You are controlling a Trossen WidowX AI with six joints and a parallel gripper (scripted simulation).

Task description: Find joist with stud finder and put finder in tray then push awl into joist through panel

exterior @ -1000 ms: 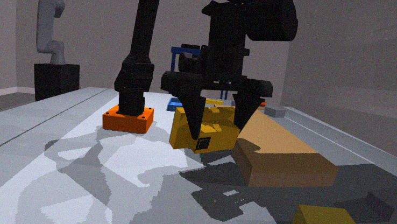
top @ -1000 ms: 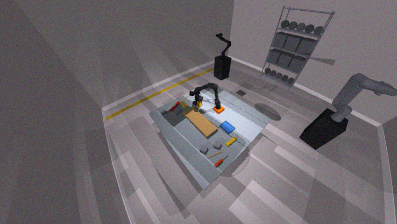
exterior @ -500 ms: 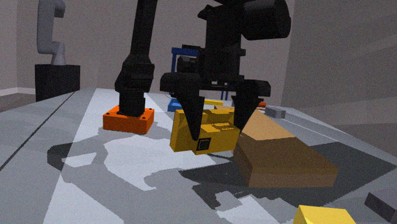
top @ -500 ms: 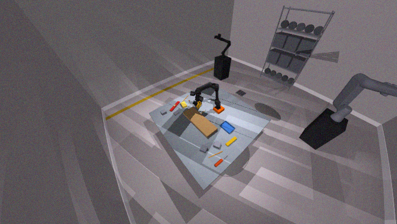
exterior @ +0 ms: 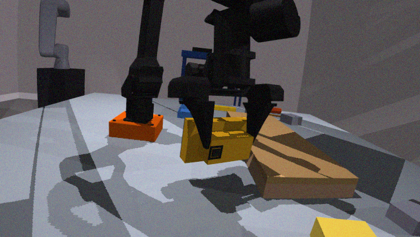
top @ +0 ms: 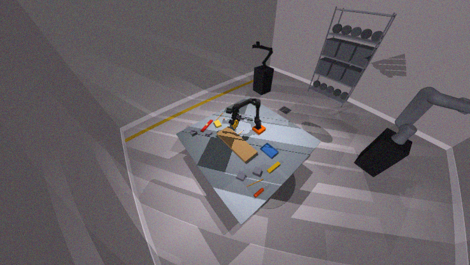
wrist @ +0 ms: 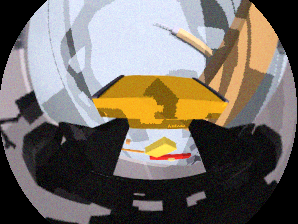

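Now: gripper tip 20 mm past the yellow stud finder. Also, from my gripper tip: awl 130 mm to the left, 70 mm below, 30 mm behind; then green square light 20 mm to the right, 20 mm behind; then yellow block 170 mm to the right, 140 mm ahead, 60 mm below.
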